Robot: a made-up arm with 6 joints. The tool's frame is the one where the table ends. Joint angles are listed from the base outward.
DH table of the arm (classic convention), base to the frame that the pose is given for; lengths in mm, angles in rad. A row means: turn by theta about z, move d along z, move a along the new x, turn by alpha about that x. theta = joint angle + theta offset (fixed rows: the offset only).
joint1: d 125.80; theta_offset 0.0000; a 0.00; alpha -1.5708
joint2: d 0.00; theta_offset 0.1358; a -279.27; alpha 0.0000
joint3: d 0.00; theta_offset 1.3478; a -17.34; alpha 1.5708
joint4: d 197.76; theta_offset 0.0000; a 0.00; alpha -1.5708
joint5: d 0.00; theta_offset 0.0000; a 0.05; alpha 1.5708
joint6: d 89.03; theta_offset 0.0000; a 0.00; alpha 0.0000
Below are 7 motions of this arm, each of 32 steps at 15 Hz.
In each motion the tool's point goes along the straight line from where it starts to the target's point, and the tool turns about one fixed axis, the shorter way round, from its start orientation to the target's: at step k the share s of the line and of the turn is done. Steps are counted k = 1, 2, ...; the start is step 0. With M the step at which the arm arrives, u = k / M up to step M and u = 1 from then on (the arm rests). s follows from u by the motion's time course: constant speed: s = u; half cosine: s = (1 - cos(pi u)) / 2; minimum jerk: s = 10 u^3 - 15 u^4 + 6 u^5.
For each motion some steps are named. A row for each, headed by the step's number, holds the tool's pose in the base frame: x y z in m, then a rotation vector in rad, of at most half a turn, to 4 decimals.
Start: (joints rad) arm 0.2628 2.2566 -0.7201 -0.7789 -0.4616 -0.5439
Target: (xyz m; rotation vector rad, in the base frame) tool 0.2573 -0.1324 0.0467 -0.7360 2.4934 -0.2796
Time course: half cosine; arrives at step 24
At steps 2, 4, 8, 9, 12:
2: 0.2662 0.0965 0.0461 -1.8463 1.8141 0.0649
4: 0.2658 0.0849 0.0461 -1.7978 1.8597 0.0471
8: 0.2641 0.0423 0.0462 -1.6119 2.0172 -0.0181
9: 0.2636 0.0286 0.0463 -1.5497 2.0644 -0.0390
12: 0.2618 -0.0160 0.0464 -1.3388 2.2072 -0.1068

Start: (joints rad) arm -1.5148 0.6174 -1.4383 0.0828 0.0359 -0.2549
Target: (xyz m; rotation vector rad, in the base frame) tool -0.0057 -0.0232 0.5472 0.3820 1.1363 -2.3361
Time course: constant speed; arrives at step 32
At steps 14, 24, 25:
14: -0.0036 0.0114 0.5496 0.4524 0.8378 -1.9319
24: -0.0047 -0.0078 0.5483 0.4175 1.0015 -2.1581
25: -0.0049 -0.0097 0.5481 0.4135 1.0181 -2.1805

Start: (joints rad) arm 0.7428 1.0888 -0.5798 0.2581 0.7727 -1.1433
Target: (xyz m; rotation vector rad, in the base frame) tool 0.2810 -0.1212 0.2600 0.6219 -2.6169 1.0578
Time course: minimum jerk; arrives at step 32
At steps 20, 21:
20: 0.2263 -0.0611 0.2552 1.2060 -2.7137 0.7934
21: 0.2362 -0.0720 0.2560 1.0993 -2.7051 0.8466

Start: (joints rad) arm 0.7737 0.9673 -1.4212 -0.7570 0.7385 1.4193
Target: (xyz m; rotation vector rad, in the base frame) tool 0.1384 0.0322 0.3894 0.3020 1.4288 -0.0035
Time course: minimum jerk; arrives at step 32
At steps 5, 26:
5: 0.1108 0.0493 0.4854 0.4087 1.6196 0.8042
26: 0.1370 0.0331 0.3942 0.3080 1.4417 0.0359

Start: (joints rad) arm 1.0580 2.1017 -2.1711 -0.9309 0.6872 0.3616
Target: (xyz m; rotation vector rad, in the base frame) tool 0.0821 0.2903 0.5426 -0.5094 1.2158 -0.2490
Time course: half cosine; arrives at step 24
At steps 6, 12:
6: 0.2294 0.3497 0.3958 -0.8904 1.5093 -0.0953
12: 0.1684 0.3251 0.4566 -0.7310 1.3908 -0.1620

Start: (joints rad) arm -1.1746 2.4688 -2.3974 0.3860 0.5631 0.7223
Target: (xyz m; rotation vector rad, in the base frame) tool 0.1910 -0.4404 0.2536 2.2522 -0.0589 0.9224
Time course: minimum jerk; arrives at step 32
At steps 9, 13, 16, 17, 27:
9: 0.2113 -0.4630 0.2473 1.8961 0.8919 0.2469
13: 0.2069 -0.4581 0.2487 2.0058 0.7020 0.3970
16: 0.2028 -0.4535 0.2499 2.0908 0.5199 0.5330
17: 0.2014 -0.4520 0.2504 2.1164 0.4559 0.5792
27: 0.1917 -0.4412 0.2534 2.2464 -0.0225 0.8997

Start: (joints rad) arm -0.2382 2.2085 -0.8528 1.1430 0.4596 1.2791
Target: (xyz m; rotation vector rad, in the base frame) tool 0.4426 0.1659 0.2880 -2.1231 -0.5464 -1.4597
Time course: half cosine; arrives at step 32
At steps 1, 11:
1: 0.2796 -0.0303 0.0615 -2.6923 -0.7525 -0.4080
11: 0.3224 0.0212 0.1210 -2.5795 -0.7078 -0.7098

